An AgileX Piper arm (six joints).
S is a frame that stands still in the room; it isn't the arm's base.
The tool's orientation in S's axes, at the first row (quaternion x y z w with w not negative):
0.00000, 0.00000, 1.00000, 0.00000
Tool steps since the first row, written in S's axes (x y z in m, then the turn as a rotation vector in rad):
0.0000, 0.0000, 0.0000, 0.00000, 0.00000, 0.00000
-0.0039, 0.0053, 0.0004, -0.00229, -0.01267, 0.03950
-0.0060, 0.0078, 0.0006, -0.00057, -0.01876, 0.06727
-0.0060, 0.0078, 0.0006, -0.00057, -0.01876, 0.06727
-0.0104, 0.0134, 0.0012, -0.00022, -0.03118, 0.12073
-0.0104, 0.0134, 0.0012, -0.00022, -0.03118, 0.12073
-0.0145, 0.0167, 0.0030, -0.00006, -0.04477, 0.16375
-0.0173, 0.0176, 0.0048, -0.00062, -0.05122, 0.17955
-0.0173, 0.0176, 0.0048, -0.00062, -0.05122, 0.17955
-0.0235, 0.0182, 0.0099, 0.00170, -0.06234, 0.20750
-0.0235, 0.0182, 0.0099, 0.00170, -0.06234, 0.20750
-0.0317, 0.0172, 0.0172, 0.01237, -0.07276, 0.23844
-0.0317, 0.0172, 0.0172, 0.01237, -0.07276, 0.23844
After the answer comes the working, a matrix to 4 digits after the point.
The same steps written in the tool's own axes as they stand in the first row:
0.0000, 0.0000, 0.0000, 0.00000, 0.00000, 0.00000
0.0039, -0.0053, 0.0004, 0.00229, 0.01267, 0.03950
0.0060, -0.0078, 0.0006, 0.00057, 0.01876, 0.06727
0.0060, -0.0078, 0.0006, 0.00057, 0.01876, 0.06727
0.0104, -0.0134, 0.0012, 0.00022, 0.03118, 0.12073
0.0104, -0.0134, 0.0012, 0.00022, 0.03118, 0.12073
0.0145, -0.0167, 0.0030, 0.00006, 0.04477, 0.16375
0.0173, -0.0176, 0.0048, 0.00062, 0.05122, 0.17955
0.0173, -0.0176, 0.0048, 0.00062, 0.05122, 0.17955
0.0235, -0.0182, 0.0099, -0.00170, 0.06234, 0.20750
0.0235, -0.0182, 0.0099, -0.00170, 0.06234, 0.20750
0.0317, -0.0172, 0.0172, -0.01237, 0.07276, 0.23844
0.0317, -0.0172, 0.0172, -0.01237, 0.07276, 0.23844

The tool's axes in the first row as the columns of a matrix, in S's axes (rounded; the answer above uses it unrounded):
-1.0000, 0.0000, 0.0000
0.0000, -1.0000, 0.0000
0.0000, 0.0000, 1.0000

